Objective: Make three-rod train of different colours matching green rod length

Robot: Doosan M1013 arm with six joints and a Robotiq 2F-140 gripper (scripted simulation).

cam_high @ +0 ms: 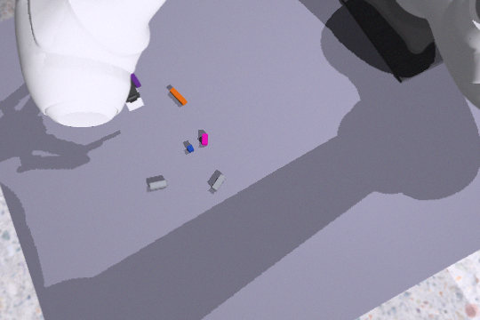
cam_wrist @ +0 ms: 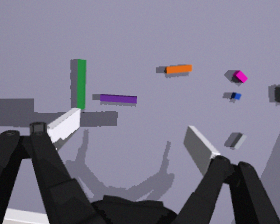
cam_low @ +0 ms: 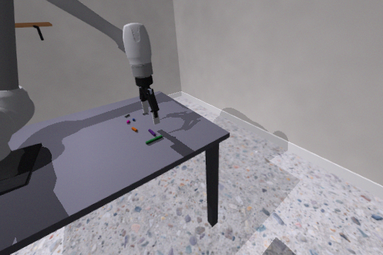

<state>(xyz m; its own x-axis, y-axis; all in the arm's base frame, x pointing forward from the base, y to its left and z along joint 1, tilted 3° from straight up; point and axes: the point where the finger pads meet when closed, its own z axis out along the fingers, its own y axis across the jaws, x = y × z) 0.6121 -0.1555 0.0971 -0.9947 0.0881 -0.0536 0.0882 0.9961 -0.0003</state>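
Right now the blue rod is 17 cm to the left of my hand, 7 cm below it and 4 cm behind it. The rest, counted from my hand: orange rod 8 cm behind, 7 cm to the left, 7 cm below; green rod 9 cm to the right, 7 cm below, 4 cm behind; purple rod 7 cm below, 3 cm to the right, 2 cm behind.
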